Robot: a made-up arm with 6 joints.
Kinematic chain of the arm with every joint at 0, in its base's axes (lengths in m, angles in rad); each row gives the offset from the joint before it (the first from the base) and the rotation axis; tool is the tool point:
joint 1: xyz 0 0 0.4 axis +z
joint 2: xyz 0 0 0 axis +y
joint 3: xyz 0 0 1.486 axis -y
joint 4: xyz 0 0 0 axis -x
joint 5: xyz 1.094 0 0 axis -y
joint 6: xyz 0 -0.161 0 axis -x
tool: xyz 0 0 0
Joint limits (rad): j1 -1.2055..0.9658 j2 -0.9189..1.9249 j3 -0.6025..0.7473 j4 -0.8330..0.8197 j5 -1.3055..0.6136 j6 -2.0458..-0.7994
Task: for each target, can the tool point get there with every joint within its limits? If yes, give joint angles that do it. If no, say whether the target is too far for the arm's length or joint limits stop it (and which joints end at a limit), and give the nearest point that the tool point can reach.
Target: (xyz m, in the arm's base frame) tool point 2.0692 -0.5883 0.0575
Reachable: yes | joints -0.2034 1.2502 0.4434 -0.1878 -0.0337 -1.6319
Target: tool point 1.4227 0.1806 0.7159
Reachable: yes | joints 0.2374 0.5917 -0.4255 0.1559 -0.0818 -1.2608
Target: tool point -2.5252 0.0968 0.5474
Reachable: no: joint limits stop it (at a limit: joint 2, joint 3, joint 4) | nearest point -1.4059 0.0539 2.3794 | short by 2.147 m
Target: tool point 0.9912 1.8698 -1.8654
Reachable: no: too far | nearest point 1.1178 1.4233 -1.1353 | short by 0.865 m
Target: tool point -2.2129 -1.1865 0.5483
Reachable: no: joint limits stop it (at a limit: joint 2, joint 3, joint 4) | nearest point -1.2399 -0.6648 2.3794 | short by 2.138 m
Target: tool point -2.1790 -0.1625 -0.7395
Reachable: no: joint limits stop it (at a limit: joint 1, joint 2, joint 3) | nearest point 0.0251 -0.4958 -0.7065 | short by 2.229 m
